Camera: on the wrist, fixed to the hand. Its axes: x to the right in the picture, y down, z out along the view.
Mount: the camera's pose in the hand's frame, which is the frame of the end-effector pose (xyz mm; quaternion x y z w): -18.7 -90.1 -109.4 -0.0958 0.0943 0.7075 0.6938
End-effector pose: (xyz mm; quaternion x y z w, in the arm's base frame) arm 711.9 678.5 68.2 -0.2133 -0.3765 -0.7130 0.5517
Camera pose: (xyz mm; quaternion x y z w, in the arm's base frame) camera 644.3 615.4 -40.9 -0.4000 0.0100 -0.1605 0.9023
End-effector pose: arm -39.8 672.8 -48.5 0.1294 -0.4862 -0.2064 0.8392
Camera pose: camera 27.2 604.0 -154.4 -0.3151 -0.3300 0.4162 0.7865
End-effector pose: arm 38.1 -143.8 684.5 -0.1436 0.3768 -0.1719 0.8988
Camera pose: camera -71.8 -231.1 657.4 0.0971 0.4643 0.5392 0.6959
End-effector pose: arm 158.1 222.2 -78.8 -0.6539 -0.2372 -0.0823 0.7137
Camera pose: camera 128.5 100.4 -10.1 -0.6821 0.3733 0.3635 0.5131
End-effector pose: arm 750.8 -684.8 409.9 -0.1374 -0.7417 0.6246 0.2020
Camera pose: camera 823.2 -614.4 511.1 0.6984 0.4582 -0.4923 0.2450
